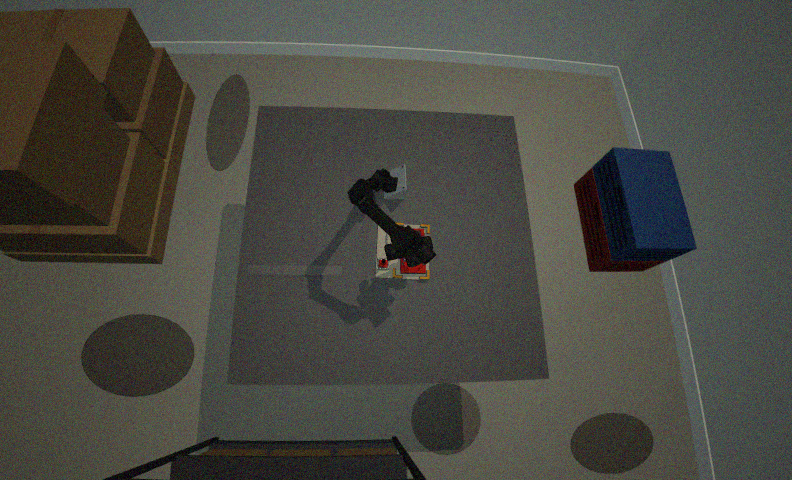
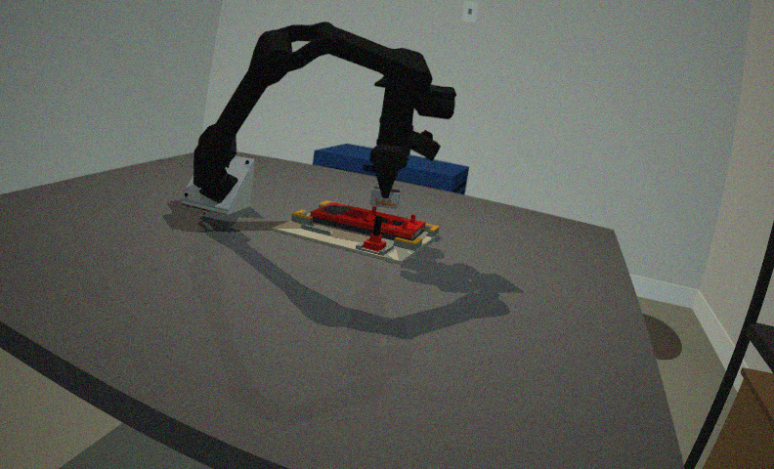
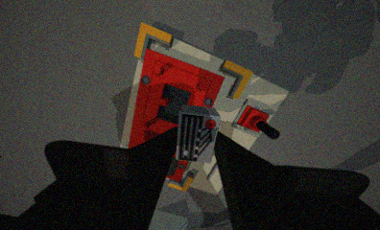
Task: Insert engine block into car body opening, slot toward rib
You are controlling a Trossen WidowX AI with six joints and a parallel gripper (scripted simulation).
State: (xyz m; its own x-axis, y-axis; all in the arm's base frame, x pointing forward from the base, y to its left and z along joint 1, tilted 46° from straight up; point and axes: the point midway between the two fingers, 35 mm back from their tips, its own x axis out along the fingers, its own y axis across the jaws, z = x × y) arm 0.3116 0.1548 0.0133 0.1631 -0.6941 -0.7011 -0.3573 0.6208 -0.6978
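My gripper tip is now 90 mm to the left of the dark post, 40 mm above it and 30 mm short of it. The rest, counted from my gripper tip: grey engine block: 10 mm below.
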